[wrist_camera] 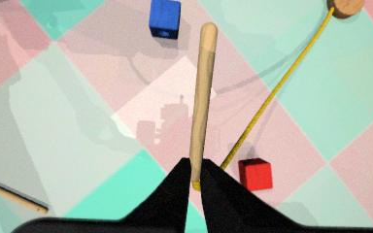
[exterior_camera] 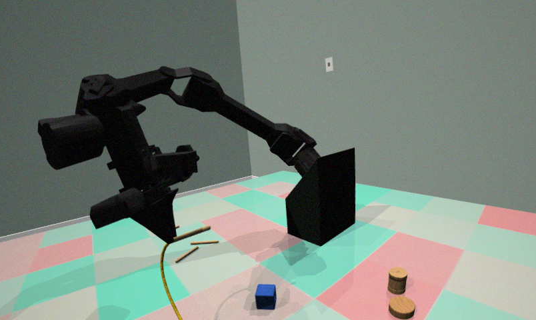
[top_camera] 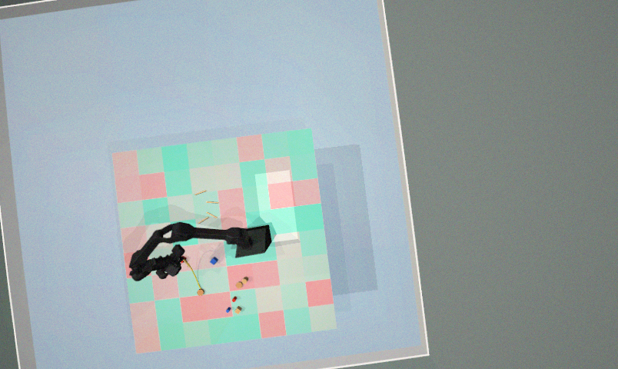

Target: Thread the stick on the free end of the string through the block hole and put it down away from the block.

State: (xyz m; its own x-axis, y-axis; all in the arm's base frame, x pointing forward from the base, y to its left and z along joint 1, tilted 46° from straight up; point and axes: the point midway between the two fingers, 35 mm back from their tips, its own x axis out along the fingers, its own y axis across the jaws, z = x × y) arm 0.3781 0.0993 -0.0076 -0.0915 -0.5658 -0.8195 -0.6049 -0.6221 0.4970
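The blue block lies 120 mm behind my gripper tip, 60 mm to the left of it and 130 mm below it. Round my gripper tip: round wooden button 30 mm behind, 260 mm to the left, 130 mm below; thin wooden stick 10 mm behind, 10 mm to the left, 10 mm above; red cube 80 mm ahead, 40 mm to the left, 130 mm below.
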